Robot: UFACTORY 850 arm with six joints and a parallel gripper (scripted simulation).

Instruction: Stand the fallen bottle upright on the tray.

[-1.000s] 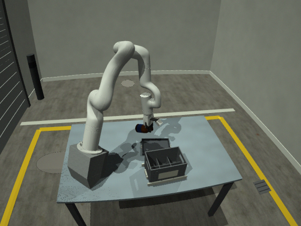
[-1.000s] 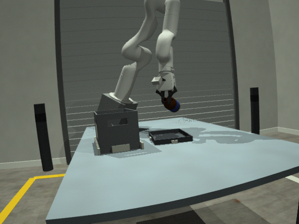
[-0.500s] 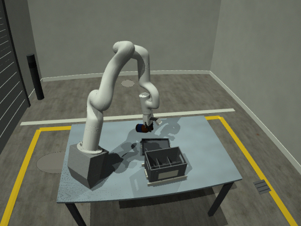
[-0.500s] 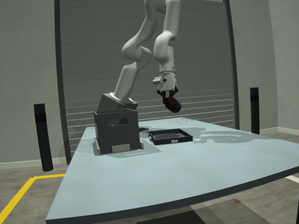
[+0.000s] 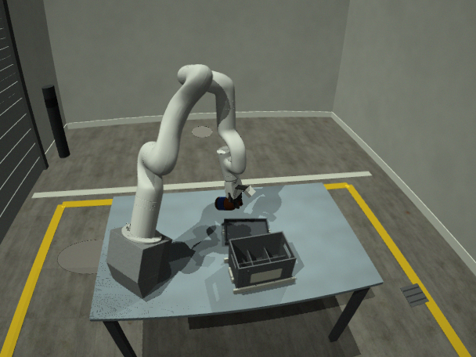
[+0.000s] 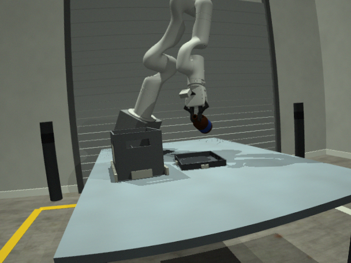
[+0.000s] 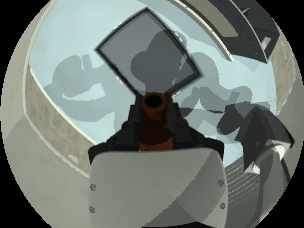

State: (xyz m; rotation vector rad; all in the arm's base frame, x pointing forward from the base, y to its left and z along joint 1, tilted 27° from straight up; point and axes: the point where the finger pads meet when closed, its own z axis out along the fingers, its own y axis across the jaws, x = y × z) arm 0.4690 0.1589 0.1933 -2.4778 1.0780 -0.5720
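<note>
Right now my hand is 40 mm past the bottle, 30 mm to the right of it and 30 mm above it. Also, from my hand: crate: 70 mm ahead, 310 mm to the right, 120 mm below; tray: 60 mm ahead, 20 mm to the right, 190 mm below.
</note>
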